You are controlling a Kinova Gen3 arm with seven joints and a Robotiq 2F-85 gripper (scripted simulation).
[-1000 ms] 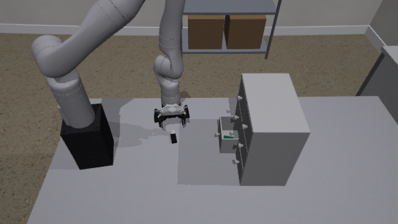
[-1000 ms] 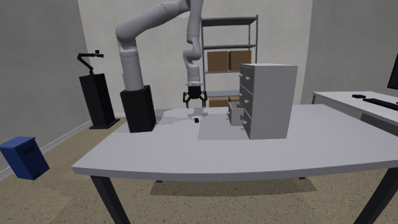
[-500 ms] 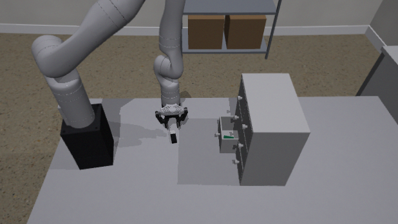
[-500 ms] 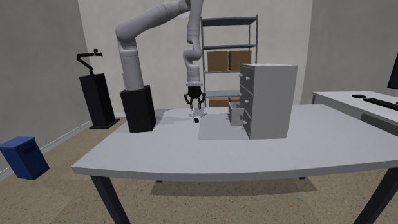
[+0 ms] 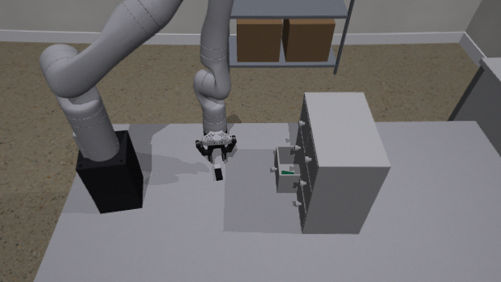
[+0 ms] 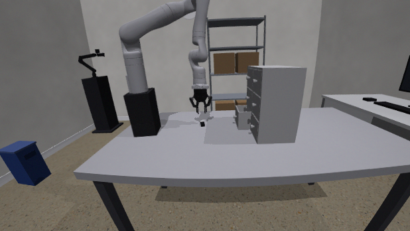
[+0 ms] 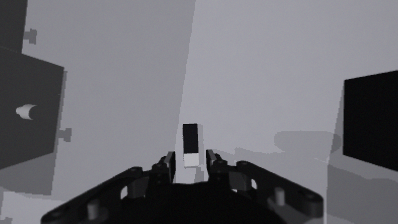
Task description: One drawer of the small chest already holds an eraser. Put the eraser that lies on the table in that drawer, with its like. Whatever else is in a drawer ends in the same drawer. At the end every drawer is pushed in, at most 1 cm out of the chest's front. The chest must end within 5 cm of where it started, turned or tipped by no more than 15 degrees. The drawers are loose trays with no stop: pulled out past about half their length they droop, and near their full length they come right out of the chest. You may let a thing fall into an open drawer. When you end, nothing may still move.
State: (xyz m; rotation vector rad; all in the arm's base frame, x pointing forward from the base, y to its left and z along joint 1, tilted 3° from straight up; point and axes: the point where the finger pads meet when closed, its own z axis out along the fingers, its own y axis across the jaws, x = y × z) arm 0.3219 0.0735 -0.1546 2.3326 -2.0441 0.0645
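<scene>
My hand is 8 cm above the black-and-white eraser and 1 cm to the right of it. The rest, counted from my hand: green eraser: 26 cm ahead, 8 cm below, 4 cm to the right; then red thing: 30 cm ahead, 19 cm to the right, 8 cm below.
</scene>
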